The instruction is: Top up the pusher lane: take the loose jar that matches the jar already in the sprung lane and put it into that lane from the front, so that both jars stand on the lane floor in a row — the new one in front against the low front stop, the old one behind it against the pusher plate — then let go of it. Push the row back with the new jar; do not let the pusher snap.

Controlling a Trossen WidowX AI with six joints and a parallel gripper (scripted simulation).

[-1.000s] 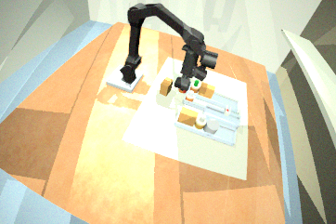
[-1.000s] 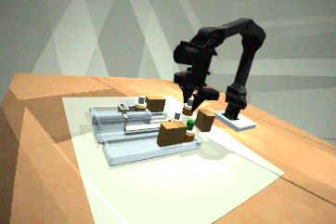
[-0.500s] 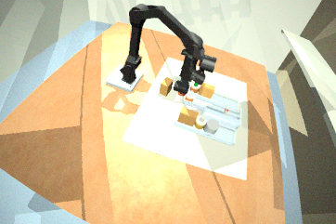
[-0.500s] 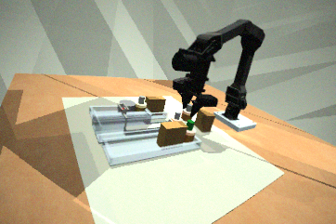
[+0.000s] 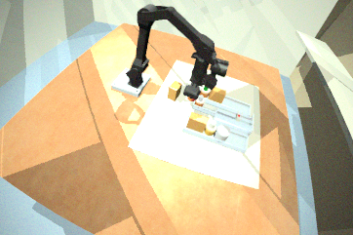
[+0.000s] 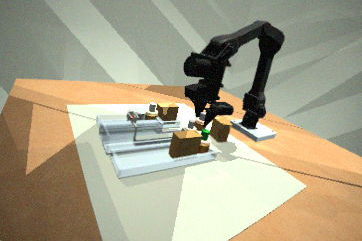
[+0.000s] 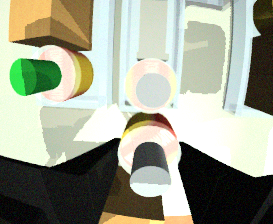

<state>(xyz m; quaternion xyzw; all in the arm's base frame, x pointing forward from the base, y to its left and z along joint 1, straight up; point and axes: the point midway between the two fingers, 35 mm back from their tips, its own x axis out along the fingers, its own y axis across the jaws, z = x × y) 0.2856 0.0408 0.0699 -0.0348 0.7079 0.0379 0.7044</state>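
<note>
Right now the green-lidded jar is 8 cm to the left of my gripper tip, 4 cm ahead of it and 1 cm below it. Also, from my gripper tip: grey lane unit: 19 cm ahead, 4 cm below; then pusher plate: 15 cm ahead, 1 cm to the right, 1 cm below.
</note>
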